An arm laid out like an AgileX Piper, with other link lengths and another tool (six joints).
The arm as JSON. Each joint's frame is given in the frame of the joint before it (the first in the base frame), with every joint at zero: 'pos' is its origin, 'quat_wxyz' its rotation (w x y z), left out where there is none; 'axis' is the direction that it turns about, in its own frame. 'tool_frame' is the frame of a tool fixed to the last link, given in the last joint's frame.
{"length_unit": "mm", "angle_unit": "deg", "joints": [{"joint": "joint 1", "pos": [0.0, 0.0, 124.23], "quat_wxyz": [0.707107, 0.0, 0.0, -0.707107], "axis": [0.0, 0.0, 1.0]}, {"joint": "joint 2", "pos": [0.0, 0.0, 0.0], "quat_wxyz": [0.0, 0.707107, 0.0, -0.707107], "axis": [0.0, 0.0, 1.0]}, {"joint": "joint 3", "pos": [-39.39, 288.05, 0.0], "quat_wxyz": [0.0, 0.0, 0.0, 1.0], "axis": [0.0, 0.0, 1.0]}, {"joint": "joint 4", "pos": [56.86, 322.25, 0.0], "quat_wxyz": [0.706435, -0.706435, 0.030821, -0.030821], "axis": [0.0, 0.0, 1.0]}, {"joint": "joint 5", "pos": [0.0, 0.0, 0.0], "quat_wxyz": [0.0, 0.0, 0.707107, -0.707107], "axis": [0.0, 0.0, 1.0]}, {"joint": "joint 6", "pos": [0.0, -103.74, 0.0], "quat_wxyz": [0.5, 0.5, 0.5, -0.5], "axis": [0.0, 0.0, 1.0]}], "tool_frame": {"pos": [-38.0, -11.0, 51.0], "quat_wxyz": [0.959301, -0.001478, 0.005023, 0.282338]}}
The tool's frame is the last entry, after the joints.
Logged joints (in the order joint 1, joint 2, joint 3, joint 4, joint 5, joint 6), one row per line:
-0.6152 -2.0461 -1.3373 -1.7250 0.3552 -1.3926
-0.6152 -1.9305 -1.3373 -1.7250 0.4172 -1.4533
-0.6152 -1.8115 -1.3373 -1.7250 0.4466 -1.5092
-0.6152 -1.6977 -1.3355 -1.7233 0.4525 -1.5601
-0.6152 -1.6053 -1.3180 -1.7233 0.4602 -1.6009
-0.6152 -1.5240 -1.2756 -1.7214 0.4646 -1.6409
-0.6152 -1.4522 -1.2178 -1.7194 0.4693 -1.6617
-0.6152 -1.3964 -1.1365 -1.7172 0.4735 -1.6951
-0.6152 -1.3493 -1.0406 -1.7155 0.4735 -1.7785
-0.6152 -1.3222 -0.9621 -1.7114 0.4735 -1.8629
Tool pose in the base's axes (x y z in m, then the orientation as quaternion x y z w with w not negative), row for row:
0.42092 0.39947 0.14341 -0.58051 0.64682 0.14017 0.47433
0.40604 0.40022 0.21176 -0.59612 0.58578 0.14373 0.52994
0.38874 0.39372 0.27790 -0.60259 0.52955 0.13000 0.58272
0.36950 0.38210 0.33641 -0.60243 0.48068 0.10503 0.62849
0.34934 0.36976 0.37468 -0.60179 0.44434 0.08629 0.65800
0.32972 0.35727 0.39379 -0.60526 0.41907 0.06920 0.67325
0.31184 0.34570 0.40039 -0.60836 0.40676 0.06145 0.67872
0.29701 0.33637 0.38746 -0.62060 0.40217 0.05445 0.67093
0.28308 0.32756 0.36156 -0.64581 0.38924 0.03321 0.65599
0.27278 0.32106 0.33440 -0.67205 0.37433 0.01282 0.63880
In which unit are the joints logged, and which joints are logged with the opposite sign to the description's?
The joints are logged in radians. Opposite sign: joint 1, joint 2, joint 4.
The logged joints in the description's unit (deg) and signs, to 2 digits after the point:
35.25 117.23 -76.62 98.84 20.35 -79.79
35.25 110.61 -76.62 98.84 23.90 -83.27
35.25 103.79 -76.62 98.84 25.59 -86.47
35.25 97.27 -76.52 98.74 25.93 -89.39
35.25 91.98 -75.52 98.74 26.37 -91.72
35.25 87.32 -73.09 98.63 26.62 -94.02
35.25 83.20 -69.77 98.51 26.89 -95.21
35.25 80.01 -65.12 98.39 27.13 -97.12
35.25 77.31 -59.62 98.29 27.13 -101.90
35.25 75.76 -55.12 98.06 27.13 -106.74

